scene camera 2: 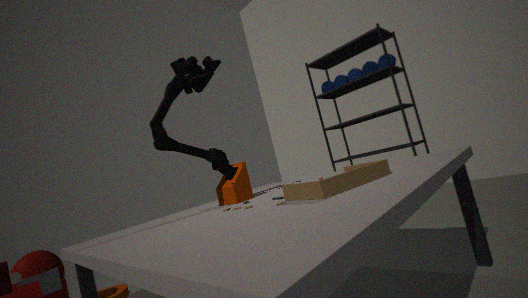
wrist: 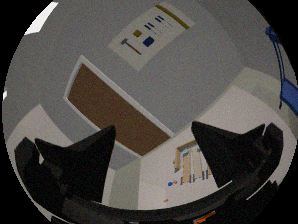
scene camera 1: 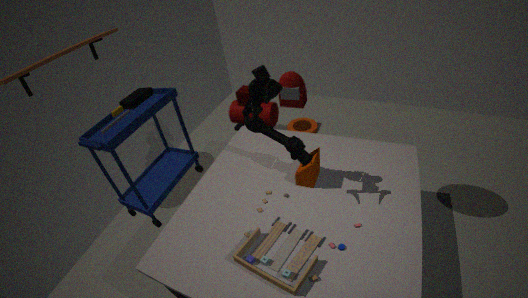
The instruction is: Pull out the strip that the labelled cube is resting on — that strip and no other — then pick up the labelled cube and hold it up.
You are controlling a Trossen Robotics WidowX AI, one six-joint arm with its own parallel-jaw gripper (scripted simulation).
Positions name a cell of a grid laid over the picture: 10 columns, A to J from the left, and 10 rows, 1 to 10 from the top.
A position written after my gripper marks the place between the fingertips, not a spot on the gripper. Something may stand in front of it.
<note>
My gripper (scene camera 2: E3) is open, holding nothing. Also in view: a shallow wooden tray (scene camera 2: G7).
My gripper is seen too in the wrist view (wrist: F6) and in scene camera 1 (scene camera 1: E4).
</note>
